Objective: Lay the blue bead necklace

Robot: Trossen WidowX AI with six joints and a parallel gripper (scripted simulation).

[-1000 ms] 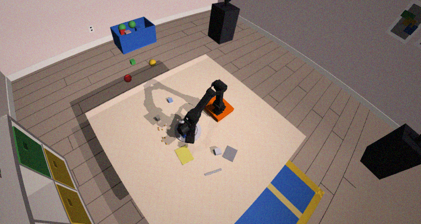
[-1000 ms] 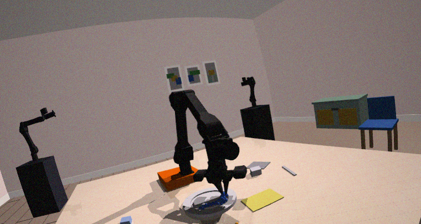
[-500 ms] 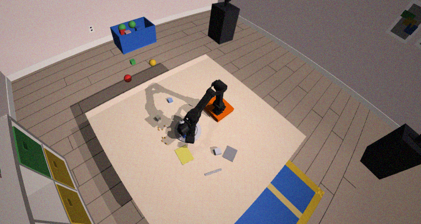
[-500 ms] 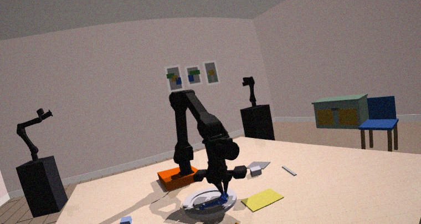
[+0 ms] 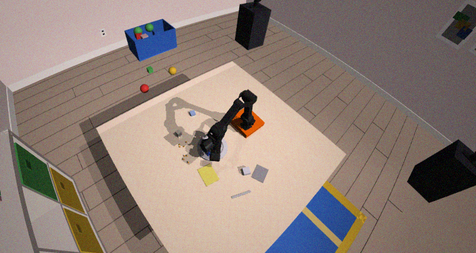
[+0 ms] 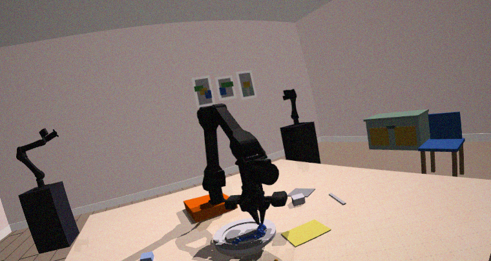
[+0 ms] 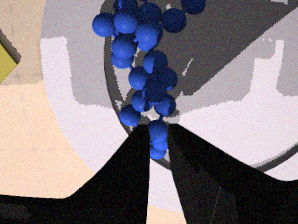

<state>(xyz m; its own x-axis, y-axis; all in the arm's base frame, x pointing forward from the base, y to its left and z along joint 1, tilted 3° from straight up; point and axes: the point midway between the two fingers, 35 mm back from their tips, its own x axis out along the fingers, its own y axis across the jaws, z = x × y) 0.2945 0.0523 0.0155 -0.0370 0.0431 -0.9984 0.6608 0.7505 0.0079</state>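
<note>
Now: the round bead board 1 cm behind my gripper tip, 6 cm to the right of it and 2 cm below it. From my gripper tip the other things lie so: yellow sheet: 12 cm ahead, 9 cm to the left, 2 cm below; then small grey block: 9 cm behind, 21 cm to the left, 1 cm below; then pale cube: 12 cm ahead, 26 cm to the right, 1 cm below.
</note>
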